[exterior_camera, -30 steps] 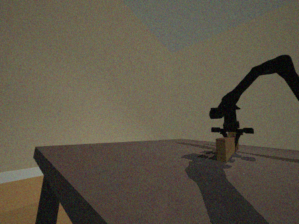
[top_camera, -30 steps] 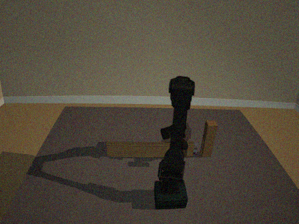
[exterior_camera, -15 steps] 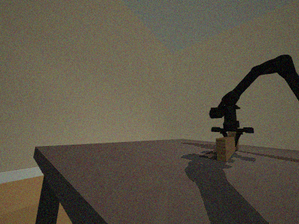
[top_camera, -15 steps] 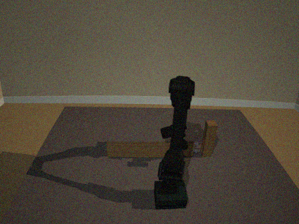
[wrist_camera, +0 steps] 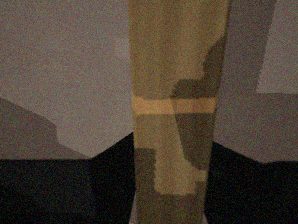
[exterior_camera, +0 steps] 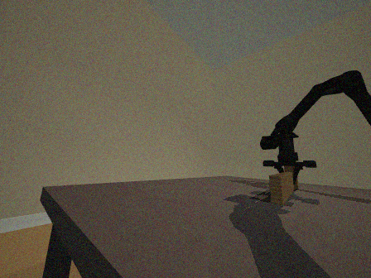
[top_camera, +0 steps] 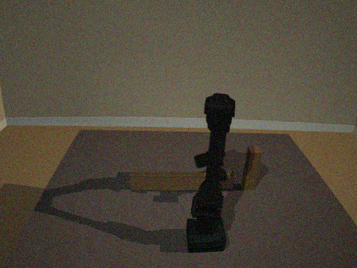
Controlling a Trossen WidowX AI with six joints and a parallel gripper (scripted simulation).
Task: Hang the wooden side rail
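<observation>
Right now the headboard post is 1 cm behind my gripper tip, 15 cm to the right of it and 5 cm above it.
</observation>
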